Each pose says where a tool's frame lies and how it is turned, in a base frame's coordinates. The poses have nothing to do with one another.
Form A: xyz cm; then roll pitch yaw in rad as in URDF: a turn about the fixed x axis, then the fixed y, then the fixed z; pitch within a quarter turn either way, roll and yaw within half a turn.
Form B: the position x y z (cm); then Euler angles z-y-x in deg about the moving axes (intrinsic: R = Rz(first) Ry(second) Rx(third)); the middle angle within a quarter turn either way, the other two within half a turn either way. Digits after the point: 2 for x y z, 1 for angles.
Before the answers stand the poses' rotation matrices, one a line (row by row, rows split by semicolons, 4 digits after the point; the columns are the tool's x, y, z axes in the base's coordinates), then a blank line. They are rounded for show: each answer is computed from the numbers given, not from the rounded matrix.
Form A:
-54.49 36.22 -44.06 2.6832 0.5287 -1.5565
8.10 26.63 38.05 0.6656 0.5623 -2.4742
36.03 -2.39 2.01 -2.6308 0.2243 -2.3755
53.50 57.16 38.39 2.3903 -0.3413 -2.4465
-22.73 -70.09 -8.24 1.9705 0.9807 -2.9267
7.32 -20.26 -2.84 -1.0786 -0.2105 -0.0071
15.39 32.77 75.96 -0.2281 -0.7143 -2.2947
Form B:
0.0123 -0.8935 -0.4489; -0.8634 -0.2360 0.4460; -0.5044 0.3821 -0.7743
-0.6645 0.2282 -0.7116; -0.5236 -0.8216 0.2255; -0.5331 0.5225 0.6654
-0.7026 -0.5265 0.4788; -0.6760 0.7040 -0.2178; -0.2224 -0.4766 -0.8505
-0.7237 -0.2926 -0.6250; -0.6035 0.7076 0.3676; 0.3347 0.6432 -0.6887
-0.5436 -0.8308 0.1195; -0.1187 0.2170 0.9689; -0.8309 0.5126 -0.2165
0.9779 0.1875 -0.0925; -0.0069 0.4712 0.8820; 0.2089 -0.8618 0.4621
-0.5004 0.6317 0.5921; -0.5661 -0.7561 0.3283; 0.6551 -0.1709 0.7360

-54.49 36.22 -44.06 -89.2 30.3 153.7
8.10 26.63 38.05 -141.8 32.2 38.1
36.03 -2.39 2.01 -136.1 12.9 -150.7
53.50 57.16 38.39 -140.2 -19.6 137.0
-22.73 -70.09 -8.24 -167.7 56.2 112.9
7.32 -20.26 -2.84 -0.4 -12.1 -61.8
15.39 32.77 75.96 -131.5 -40.9 -13.1

